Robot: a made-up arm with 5 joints.
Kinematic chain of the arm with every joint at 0, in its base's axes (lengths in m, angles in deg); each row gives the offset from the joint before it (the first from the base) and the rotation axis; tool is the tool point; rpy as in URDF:
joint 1: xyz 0.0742 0 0.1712 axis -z
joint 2: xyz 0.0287 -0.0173 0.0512 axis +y
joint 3: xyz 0.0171 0 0.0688 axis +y
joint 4: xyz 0.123 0 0.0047 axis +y
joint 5: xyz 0.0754 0.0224 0 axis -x
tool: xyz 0 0 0 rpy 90 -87.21 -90
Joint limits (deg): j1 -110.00..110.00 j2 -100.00..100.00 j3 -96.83..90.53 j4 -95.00..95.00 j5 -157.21..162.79
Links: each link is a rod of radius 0.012 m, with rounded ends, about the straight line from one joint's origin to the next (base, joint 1, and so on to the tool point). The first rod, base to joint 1, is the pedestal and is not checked.
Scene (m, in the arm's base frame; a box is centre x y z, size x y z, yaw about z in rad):
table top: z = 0
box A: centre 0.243 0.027 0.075 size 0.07 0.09 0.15 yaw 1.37
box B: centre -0.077 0.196 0.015 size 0.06 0.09 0.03 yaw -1
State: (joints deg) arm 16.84 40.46 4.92 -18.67 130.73
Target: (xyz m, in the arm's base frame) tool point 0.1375 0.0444 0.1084
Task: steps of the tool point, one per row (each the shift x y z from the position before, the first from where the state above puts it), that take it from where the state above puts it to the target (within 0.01 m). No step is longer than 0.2 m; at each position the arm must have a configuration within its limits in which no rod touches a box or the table.
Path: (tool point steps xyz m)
1: 0.0153 0.1007 0.1627
2: -0.1263 0.0435 0.1238
3: -0.1326 -0.0825 0.0182
4: -0.0221 -0.1168 -0.0815
5: 0.0259 0.1204 0.0627
6: 0.0235 0.1313 -0.0302
7: 0.0104 0.0803 -0.1060
8: -0.0047 -0.0055 -0.1280
9: -0.0138 -0.0822 -0.0882
10: 0.0449 -0.0291 0.0165
11: 0.0083 -0.0501 0.0129

